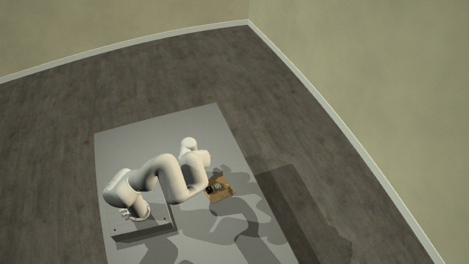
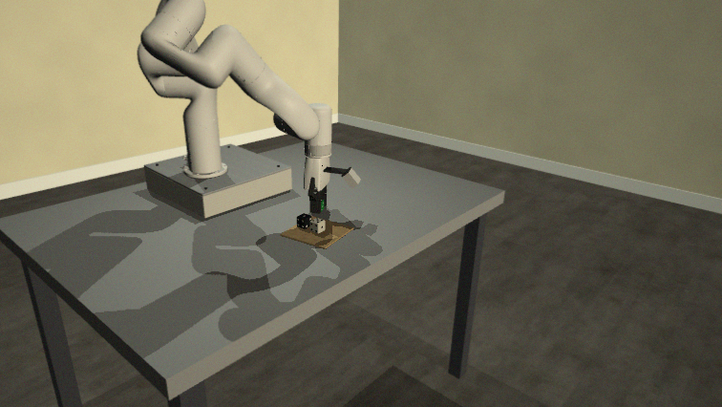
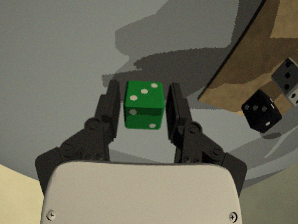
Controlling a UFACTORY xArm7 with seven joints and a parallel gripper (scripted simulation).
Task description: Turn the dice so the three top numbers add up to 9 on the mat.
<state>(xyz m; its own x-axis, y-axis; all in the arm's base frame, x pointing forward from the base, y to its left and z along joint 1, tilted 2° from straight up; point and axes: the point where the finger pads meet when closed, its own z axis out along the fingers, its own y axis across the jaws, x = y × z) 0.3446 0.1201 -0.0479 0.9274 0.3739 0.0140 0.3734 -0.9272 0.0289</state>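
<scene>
My gripper is now 10 mm above the green die. From my hand the other things lie so: black die (110 mm to the right, 50 mm ahead); white die (110 mm to the right, 90 mm ahead); tan mat (110 mm to the right, 90 mm ahead, 20 mm below).
</scene>
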